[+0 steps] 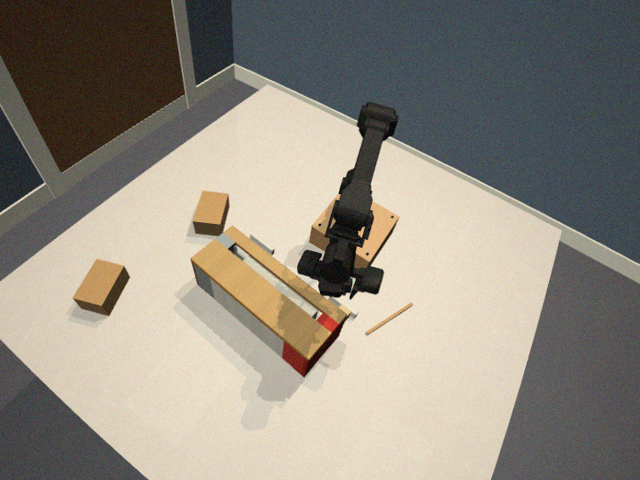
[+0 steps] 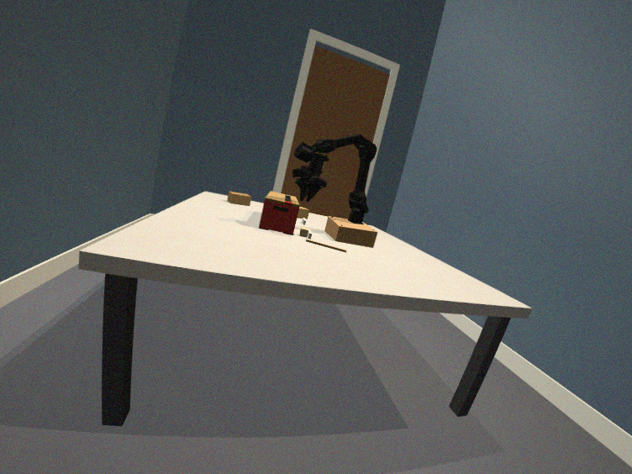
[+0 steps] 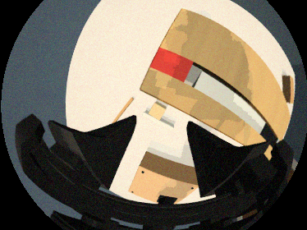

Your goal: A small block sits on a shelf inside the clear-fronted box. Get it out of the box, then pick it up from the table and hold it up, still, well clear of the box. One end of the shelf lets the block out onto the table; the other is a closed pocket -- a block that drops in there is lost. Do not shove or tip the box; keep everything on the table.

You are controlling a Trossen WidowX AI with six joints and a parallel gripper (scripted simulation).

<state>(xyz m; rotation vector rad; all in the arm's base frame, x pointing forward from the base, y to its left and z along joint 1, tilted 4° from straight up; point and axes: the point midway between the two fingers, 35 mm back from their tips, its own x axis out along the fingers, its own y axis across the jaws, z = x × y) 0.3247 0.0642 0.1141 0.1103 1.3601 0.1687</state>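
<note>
The tan block lies 13 cm below my gripper tip, 2 cm to the left of it and 2 cm behind it. From my gripper tip the other things lie so: thin wooden stick (15 cm to the left, 14 cm below, 7 cm behind); long box (16 cm to the right, 8 cm below, 1 cm ahead).
</note>
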